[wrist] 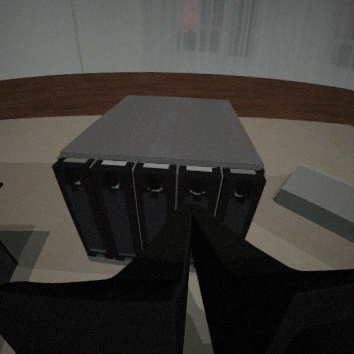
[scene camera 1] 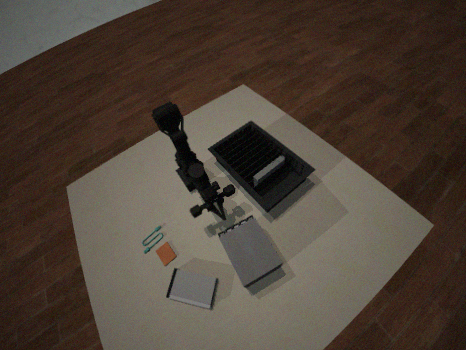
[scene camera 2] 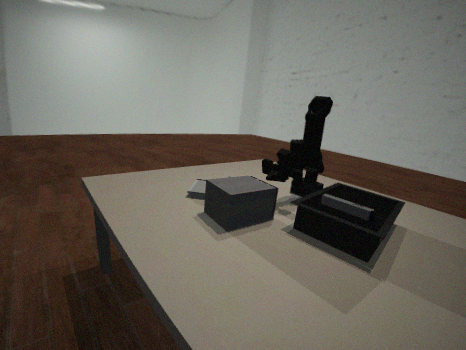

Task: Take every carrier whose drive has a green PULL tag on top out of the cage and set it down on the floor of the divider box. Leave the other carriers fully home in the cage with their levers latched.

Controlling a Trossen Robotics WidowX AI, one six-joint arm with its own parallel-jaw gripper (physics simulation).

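The grey cage stands on the table with its open front toward the arm. Several dark carriers stand upright side by side in it; in the wrist view one is the leftmost carrier and one the rightmost carrier. Pale strips show at their top edges; no green tag can be made out. The levers are too dim to judge. My gripper is shut and empty, its tips before the second carrier from the right, hiding its lower part. The black divider box holds a light grey bar.
A flat grey case lies beside the cage, to its right in the wrist view. An orange square and a teal cable lie on the table on that same side. The divider box's raised walls stand on the cage's other side.
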